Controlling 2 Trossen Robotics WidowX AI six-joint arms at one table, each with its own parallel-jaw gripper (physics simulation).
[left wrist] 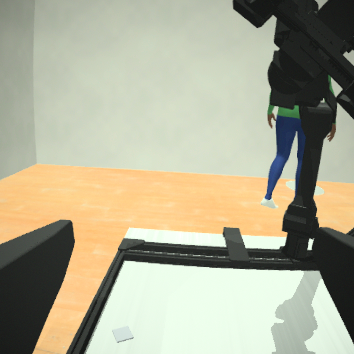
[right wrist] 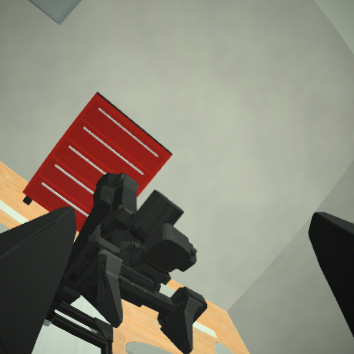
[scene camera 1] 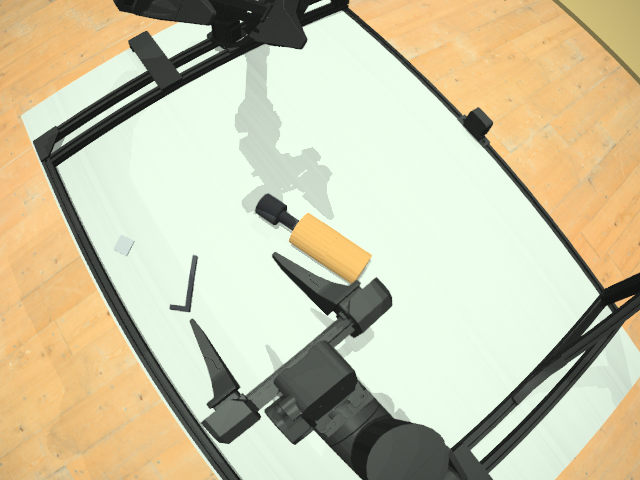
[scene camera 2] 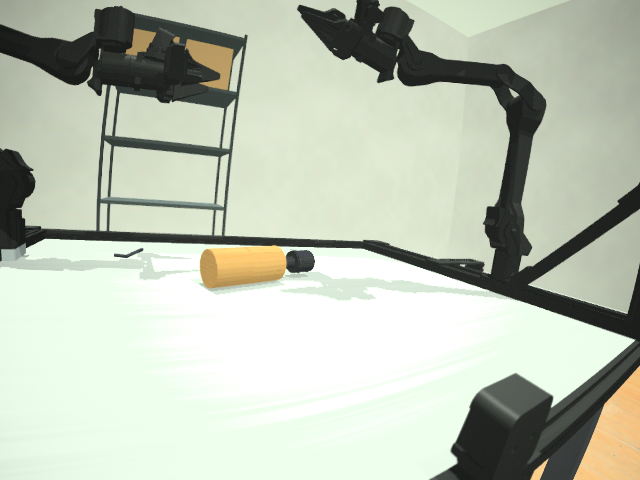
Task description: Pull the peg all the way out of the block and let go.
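Seen in the pictures: left gripper, fingertip midpoint: (left wrist: 197, 237) (right wrist: 155, 340) (scene camera 1: 232, 286) (scene camera 2: 213, 83); right gripper, fingertip midpoint: (right wrist: 196, 222) (scene camera 1: 261, 32) (scene camera 2: 299, 10); left arm's base, origin of the base link: (scene camera 2: 0, 245); right arm's base, origin of the base link: (left wrist: 293, 252) (scene camera 1: 226, 35) (scene camera 2: 503, 279).
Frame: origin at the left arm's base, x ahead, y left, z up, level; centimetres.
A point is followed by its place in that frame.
Note:
The orange cylindrical block (scene camera 1: 329, 248) {x 38.0, y -17.3, z 3.5 cm} (scene camera 2: 245, 266) {x 37.5, y -21.2, z 1.5 cm} lies on its side on the white table. The black peg (scene camera 1: 270, 208) {x 49.2, y -14.9, z 2.6 cm} (scene camera 2: 300, 260) {x 48.5, y -17.6, z 1.4 cm} sticks out of its end, at the block's upper left in scene camera 1 and its right in scene camera 2. The head and a short piece of shaft show; the rest is hidden inside the block. My left gripper (scene camera 1: 233, 287) {x 35.0, y -0.1, z 32.4 cm} (scene camera 2: 211, 82) {x 35.0, y -0.1, z 32.4 cm} (left wrist: 197, 237) {x 35.0, y -0.1, z 32.4 cm} is open and empty, high above the table. My right gripper (scene camera 2: 305, 12) {x 45.6, y -12.3, z 46.1 cm} (right wrist: 196, 222) {x 45.6, y -12.3, z 46.1 cm} is open and empty, high above the table, partly cut off at the top of scene camera 1.
A dark L-shaped bar (scene camera 1: 190, 284) (scene camera 2: 129, 253) and a small pale square (scene camera 1: 124, 245) {x 62.2, y 7.8, z -1.6 cm} (left wrist: 122, 334) {x 62.0, y 7.8, z -1.6 cm} lie on the table. A black frame (scene camera 1: 118, 315) {x 52.2, y 15.5, z 0.0 cm} runs around its edge, with a black box (scene camera 1: 478, 122) {x 38.4, y -56.8, z 2.7 cm} (scene camera 2: 504, 423) {x 36.2, y -58.7, z 2.9 cm} mounted on one side. A person (left wrist: 285, 145) stands behind the right arm.

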